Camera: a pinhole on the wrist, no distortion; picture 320 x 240 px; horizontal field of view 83.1 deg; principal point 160.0 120.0 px. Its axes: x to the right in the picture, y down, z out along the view. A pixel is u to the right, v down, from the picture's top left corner.
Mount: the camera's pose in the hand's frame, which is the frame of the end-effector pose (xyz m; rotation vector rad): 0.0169 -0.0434 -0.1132 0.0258 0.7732 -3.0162
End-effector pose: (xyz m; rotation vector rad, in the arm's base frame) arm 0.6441 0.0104 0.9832 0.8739 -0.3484 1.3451
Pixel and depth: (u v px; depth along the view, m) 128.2 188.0 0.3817
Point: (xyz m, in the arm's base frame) 1.0331 -0.0328 1.0194
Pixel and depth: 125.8 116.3 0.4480
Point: 0.9734 -0.1213 1.1487
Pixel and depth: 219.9 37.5 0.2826
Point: 0.7385 -0.1856 1.0291
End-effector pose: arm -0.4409 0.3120 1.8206 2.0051 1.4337 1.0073
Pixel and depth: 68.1 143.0 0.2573
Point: -0.4499 0.5190 1.6604
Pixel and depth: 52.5 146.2 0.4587
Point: -0.3685 0.6999 1.5102
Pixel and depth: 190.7 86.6 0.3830
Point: -0.3491 0.3278 1.5253
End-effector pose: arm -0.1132 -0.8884 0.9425 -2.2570 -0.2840 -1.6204
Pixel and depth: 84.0 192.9 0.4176
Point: -0.0348 -0.4703 1.1380
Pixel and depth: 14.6 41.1 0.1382
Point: -0.0572 -0.8277 1.0580
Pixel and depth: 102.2 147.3 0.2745
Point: -0.0586 -0.6566 1.0428
